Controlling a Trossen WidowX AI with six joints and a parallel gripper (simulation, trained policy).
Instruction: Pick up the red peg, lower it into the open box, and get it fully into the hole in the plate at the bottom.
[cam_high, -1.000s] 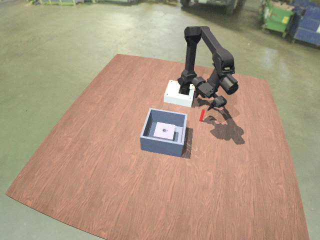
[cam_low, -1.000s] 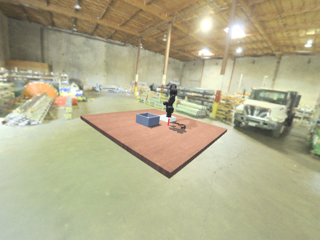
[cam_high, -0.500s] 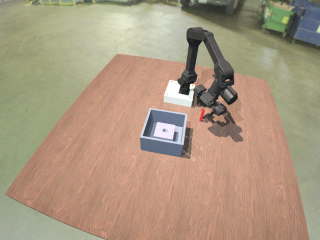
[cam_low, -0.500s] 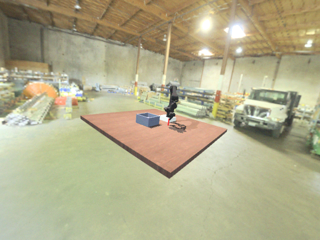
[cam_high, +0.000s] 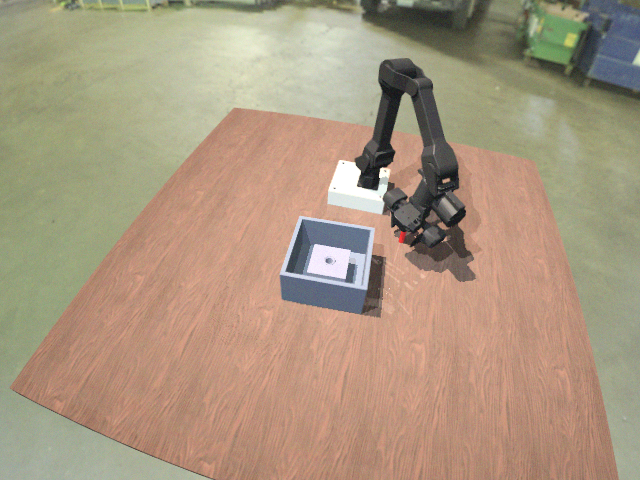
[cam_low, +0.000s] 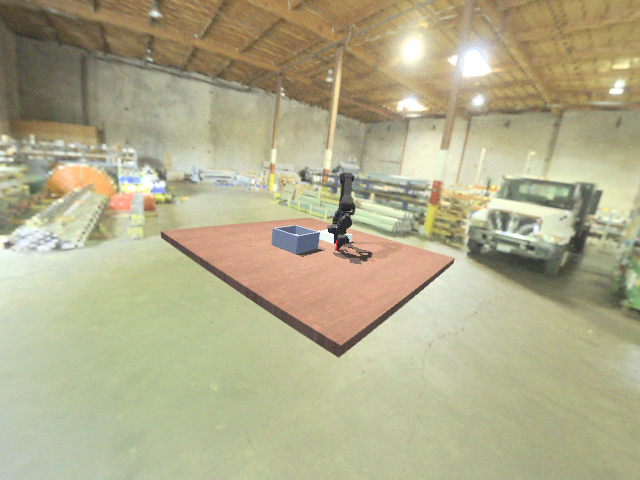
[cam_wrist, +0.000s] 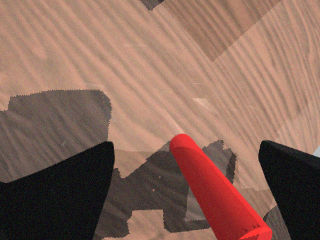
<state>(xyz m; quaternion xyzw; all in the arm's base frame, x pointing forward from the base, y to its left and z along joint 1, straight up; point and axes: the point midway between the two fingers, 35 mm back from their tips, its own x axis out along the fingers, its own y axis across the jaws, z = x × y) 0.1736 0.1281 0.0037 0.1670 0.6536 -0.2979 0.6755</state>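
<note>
The red peg lies 2 cm above my gripper tip and 1 cm behind it. Round my gripper tip: white plate: 17 cm to the right, 16 cm ahead, 2 cm above; then blue box: 17 cm to the right, 16 cm ahead.
</note>
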